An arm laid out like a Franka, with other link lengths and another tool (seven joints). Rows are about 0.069 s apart.
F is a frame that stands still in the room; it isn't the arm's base.
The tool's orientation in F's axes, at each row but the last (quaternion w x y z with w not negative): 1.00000 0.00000 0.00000 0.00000; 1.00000 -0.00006 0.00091 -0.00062; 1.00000 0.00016 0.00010 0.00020; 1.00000 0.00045 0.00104 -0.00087; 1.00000 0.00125 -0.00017 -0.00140; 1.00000 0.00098 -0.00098 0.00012
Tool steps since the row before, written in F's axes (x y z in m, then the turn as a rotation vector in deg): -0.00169 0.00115 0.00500 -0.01 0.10 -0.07; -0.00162 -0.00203 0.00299 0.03 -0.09 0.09; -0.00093 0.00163 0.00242 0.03 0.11 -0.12; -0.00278 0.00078 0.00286 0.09 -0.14 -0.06; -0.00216 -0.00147 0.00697 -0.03 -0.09 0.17; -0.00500 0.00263 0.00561 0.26 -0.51 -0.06
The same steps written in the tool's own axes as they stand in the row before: -0.00169 0.00115 0.00500 -0.01 0.10 -0.07; -0.00162 -0.00203 0.00299 0.03 -0.09 0.09; -0.00093 0.00163 0.00242 0.03 0.11 -0.12; -0.00279 0.00078 0.00285 0.09 -0.14 -0.06; -0.00215 -0.00146 0.00697 -0.03 -0.09 0.17; -0.00499 0.00264 0.00561 0.26 -0.51 -0.06
